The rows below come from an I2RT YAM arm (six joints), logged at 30 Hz.
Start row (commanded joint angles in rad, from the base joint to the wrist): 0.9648 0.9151 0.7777 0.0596 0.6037 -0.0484
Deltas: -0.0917 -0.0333 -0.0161 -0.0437 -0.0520 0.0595; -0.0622 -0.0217 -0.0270 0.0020 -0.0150 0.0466; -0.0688 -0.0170 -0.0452 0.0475 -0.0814 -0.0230; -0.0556 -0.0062 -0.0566 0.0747 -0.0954 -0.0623; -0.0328 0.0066 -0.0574 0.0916 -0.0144 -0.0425; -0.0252 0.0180 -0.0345 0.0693 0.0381 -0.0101; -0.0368 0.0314 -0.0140 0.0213 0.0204 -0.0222; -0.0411 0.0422 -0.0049 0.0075 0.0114 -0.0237; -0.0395 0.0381 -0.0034 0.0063 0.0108 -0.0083; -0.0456 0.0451 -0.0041 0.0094 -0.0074 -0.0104; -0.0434 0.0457 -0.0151 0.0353 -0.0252 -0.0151; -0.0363 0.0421 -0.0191 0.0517 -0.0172 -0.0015; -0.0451 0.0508 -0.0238 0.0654 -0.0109 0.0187; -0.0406 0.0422 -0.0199 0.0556 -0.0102 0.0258; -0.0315 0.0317 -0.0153 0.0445 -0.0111 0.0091; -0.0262 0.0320 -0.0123 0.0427 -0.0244 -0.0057; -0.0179 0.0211 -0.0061 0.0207 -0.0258 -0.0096; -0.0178 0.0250 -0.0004 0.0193 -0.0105 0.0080; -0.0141 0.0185 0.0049 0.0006 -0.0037 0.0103
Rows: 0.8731 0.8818 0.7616 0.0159 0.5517 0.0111; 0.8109 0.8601 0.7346 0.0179 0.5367 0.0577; 0.7421 0.8431 0.6894 0.0654 0.4553 0.0347; 0.6865 0.8369 0.6328 0.1401 0.3599 -0.0276; 0.6537 0.8435 0.5754 0.2317 0.3455 -0.0701; 0.6285 0.8615 0.5409 0.3010 0.3836 -0.0802; 0.5917 0.8929 0.5269 0.3223 0.4040 -0.1024; 0.5506 0.9351 0.5220 0.3298 0.4154 -0.1261; 0.5111 0.9732 0.5186 0.3361 0.4262 -0.1344; 0.4655 1.0183 0.5145 0.3455 0.4188 -0.1448; 0.4221 1.0640 0.4994 0.3808 0.3936 -0.1599; 0.3858 1.1061 0.4803 0.4325 0.3764 -0.1614; 0.3407 1.1569 0.4565 0.4979 0.3655 -0.1427; 0.3001 1.1991 0.4366 0.5535 0.3553 -0.1169; 0.2686 1.2308 0.4213 0.5980 0.3442 -0.1078; 0.2424 1.2628 0.4090 0.6407 0.3198 -0.1135; 0.2245 1.2839 0.4029 0.6614 0.2940 -0.1231; 0.2067 1.3089 0.4025 0.6807 0.2835 -0.1151; 0.1926 1.3274 0.4074 0.6813 0.2798 -0.1048
